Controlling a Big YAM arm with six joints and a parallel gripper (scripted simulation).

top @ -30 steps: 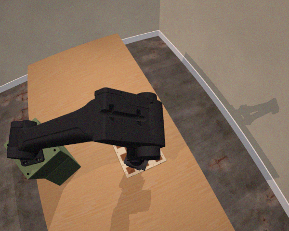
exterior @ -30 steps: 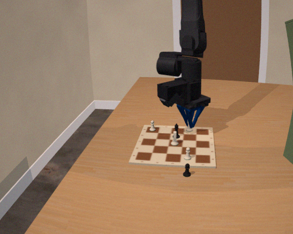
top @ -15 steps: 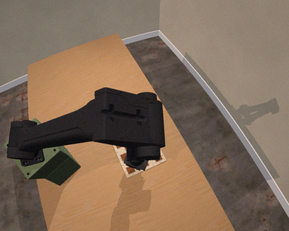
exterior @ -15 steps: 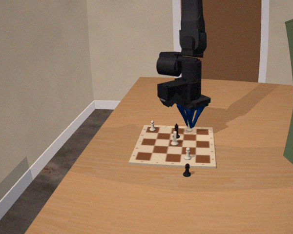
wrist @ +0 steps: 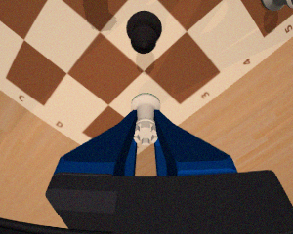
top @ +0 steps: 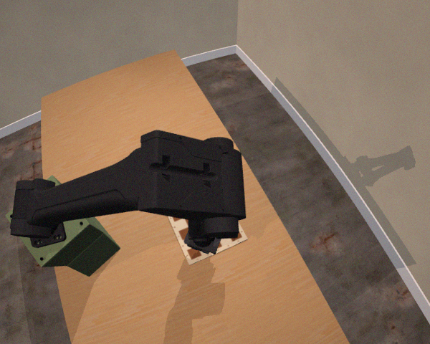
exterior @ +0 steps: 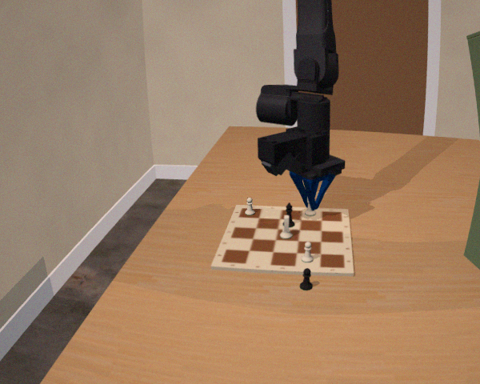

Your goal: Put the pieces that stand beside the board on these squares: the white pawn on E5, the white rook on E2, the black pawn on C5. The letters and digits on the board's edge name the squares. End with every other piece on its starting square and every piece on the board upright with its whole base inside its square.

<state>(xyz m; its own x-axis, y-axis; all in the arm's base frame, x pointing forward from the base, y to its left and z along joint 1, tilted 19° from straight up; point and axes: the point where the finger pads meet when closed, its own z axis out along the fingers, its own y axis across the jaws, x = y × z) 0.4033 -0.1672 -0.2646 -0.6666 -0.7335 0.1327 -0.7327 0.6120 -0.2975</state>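
My hand is right at the white rook. From my hand the other things lie so: tall black piece: 4 cm to the left, 4 cm ahead; then tall white piece: 8 cm to the left, 4 cm ahead, 1 cm below; then chessboard: 8 cm to the left, 3 cm below, 3 cm ahead.
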